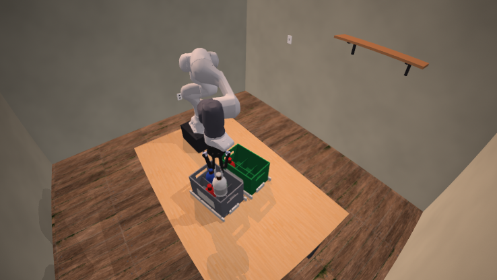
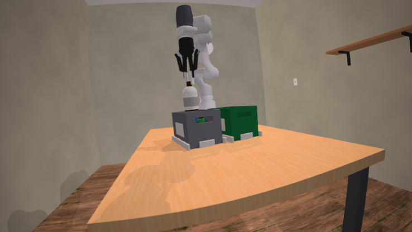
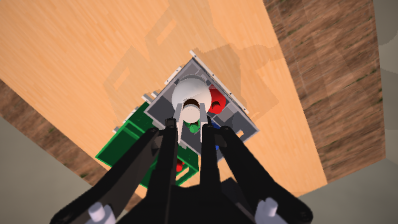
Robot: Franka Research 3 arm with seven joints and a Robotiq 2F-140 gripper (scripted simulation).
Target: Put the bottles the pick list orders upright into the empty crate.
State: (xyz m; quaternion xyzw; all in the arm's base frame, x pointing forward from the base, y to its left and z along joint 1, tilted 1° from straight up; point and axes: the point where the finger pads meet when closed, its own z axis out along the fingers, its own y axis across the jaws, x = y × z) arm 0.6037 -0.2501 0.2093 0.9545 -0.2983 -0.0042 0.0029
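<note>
My hand is 80 mm above the white-labelled bottle. The rest, counted from my hand: grey crate (260 mm below, 90 mm behind, 30 mm to the left); then blue-label bottle (260 mm below, 190 mm behind, 50 mm to the left); then green-label bottle (260 mm below, 100 mm behind, 70 mm to the left).
</note>
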